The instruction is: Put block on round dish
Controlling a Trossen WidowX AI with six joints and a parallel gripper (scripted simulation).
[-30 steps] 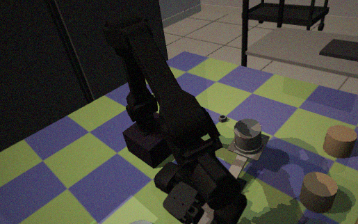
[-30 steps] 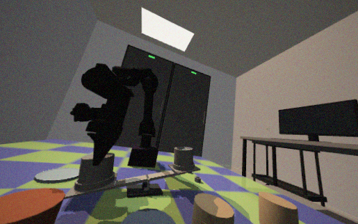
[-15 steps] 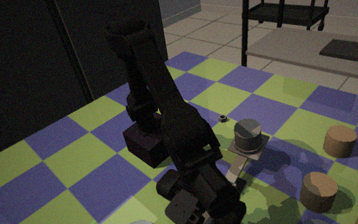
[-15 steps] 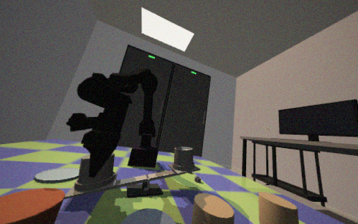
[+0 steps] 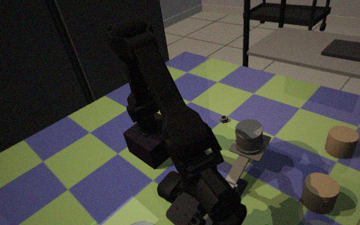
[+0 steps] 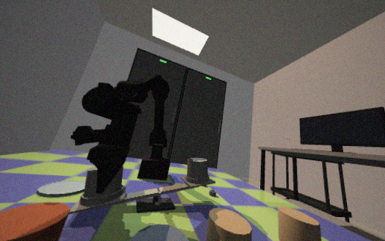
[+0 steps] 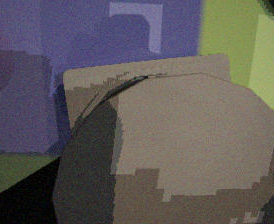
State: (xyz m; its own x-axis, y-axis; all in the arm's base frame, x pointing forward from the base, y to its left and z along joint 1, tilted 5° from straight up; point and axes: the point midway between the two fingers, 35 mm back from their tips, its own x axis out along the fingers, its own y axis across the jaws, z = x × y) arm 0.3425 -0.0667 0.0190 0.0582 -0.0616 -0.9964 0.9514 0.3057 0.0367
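Now: the round dish 9 cm behind my gripper tip, 13 cm to the right of it and 5 cm below it. The rest, counted from my gripper tip: orange-red cylinder 16 cm ahead, 2 cm to the right, 1 cm below; cup 2 cm to the right, 1 cm above.
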